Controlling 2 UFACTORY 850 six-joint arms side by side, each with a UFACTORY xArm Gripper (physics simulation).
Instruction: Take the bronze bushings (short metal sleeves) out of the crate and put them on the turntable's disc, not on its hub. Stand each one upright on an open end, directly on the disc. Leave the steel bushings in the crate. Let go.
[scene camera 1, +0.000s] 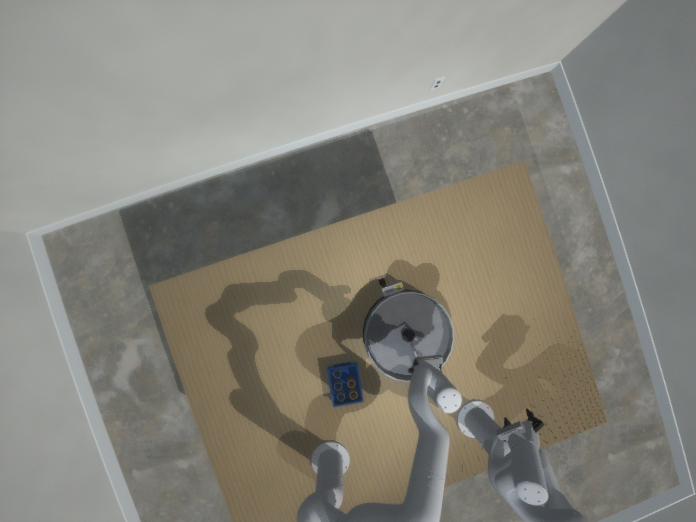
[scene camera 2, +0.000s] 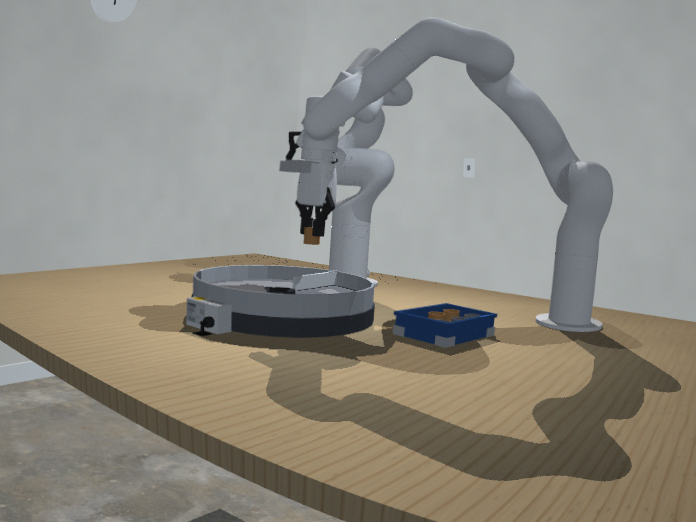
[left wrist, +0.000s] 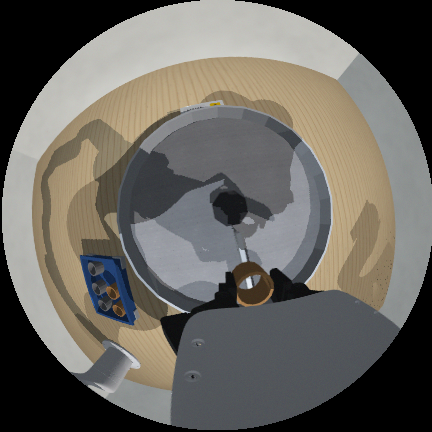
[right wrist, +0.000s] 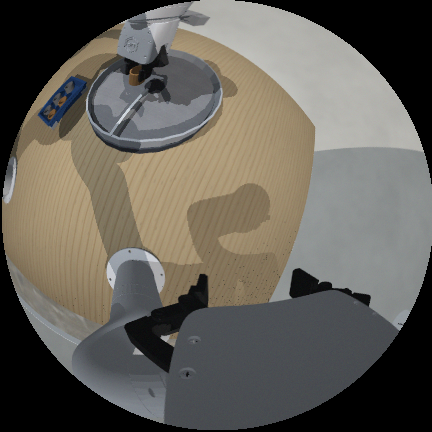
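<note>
My left gripper (scene camera 2: 312, 227) (left wrist: 250, 282) is shut on an upright bronze bushing (scene camera 2: 312, 237) (left wrist: 242, 276) (right wrist: 133, 78), high above the turntable's disc (scene camera 1: 432, 337) (left wrist: 250, 145) (right wrist: 185, 115). In the left wrist view the bushing overlaps the thin divider (left wrist: 241, 244) near the rim. The dark hub (scene camera 1: 408, 334) (left wrist: 230, 206) (right wrist: 156, 86) is at the disc's middle. The blue crate (scene camera 1: 351, 370) (scene camera 2: 418, 327) holds two bronze bushings (left wrist: 113, 292) (left wrist: 119, 310) and three steel bushings (left wrist: 95, 269) (left wrist: 99, 287) (left wrist: 105, 304). My right gripper (scene camera 1: 518, 418) (right wrist: 251, 286) is open and empty, away from the turntable.
A raised wall (scene camera 2: 281, 305) rings the disc. A control box (scene camera 1: 392, 288) (scene camera 2: 209, 315) is fixed to its outside. The crate stands beside the turntable on the wooden table (scene camera 1: 269, 337) (scene camera 2: 224, 387). The right arm's base (right wrist: 135, 272) stands on the turntable's other side.
</note>
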